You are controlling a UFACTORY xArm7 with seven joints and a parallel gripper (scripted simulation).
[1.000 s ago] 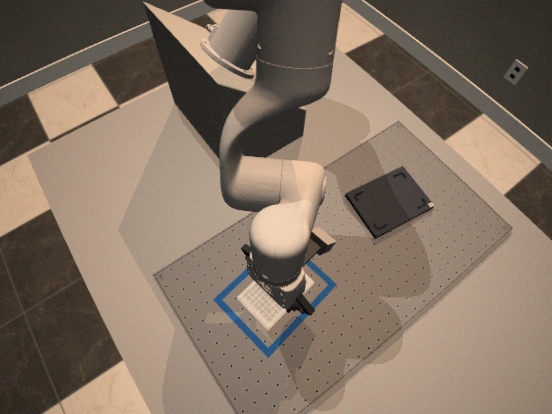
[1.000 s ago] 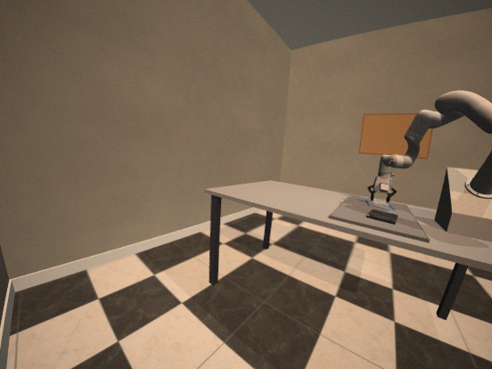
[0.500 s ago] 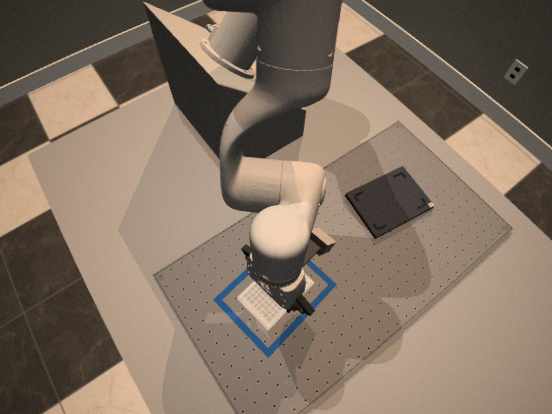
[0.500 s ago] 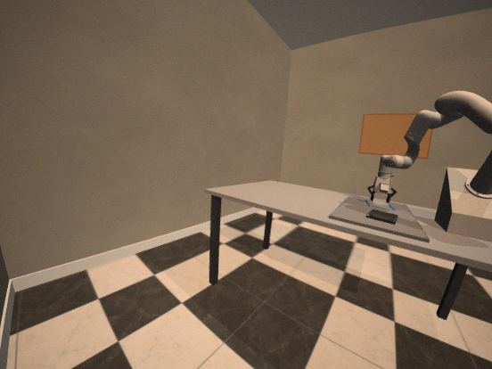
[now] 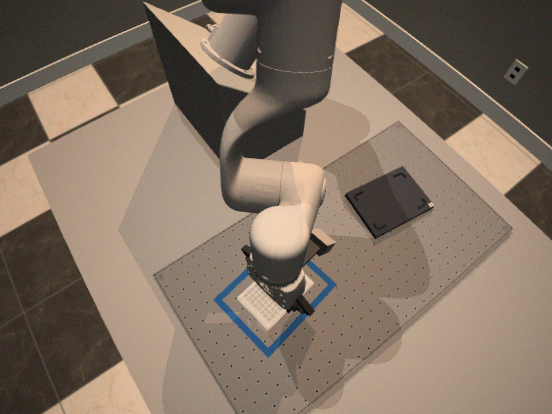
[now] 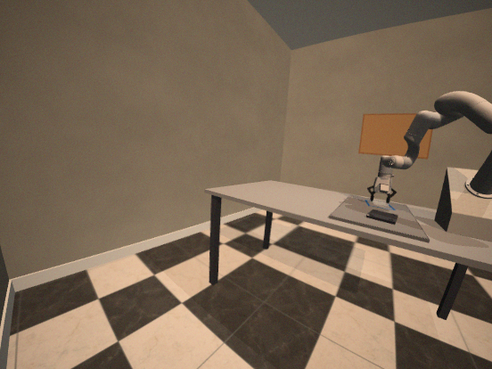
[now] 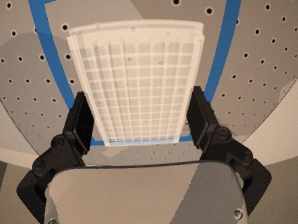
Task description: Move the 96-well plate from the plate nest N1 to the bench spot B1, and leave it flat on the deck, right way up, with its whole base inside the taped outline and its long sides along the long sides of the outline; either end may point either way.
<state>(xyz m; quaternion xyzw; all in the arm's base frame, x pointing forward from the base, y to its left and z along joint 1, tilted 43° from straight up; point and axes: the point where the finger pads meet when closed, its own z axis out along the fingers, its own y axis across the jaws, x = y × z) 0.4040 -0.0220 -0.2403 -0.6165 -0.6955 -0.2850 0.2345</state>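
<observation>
My gripper is now 1 cm above the white 96-well plate. The rest, counted from my hand: plate nest 33 cm to the left, 2 cm below.
</observation>
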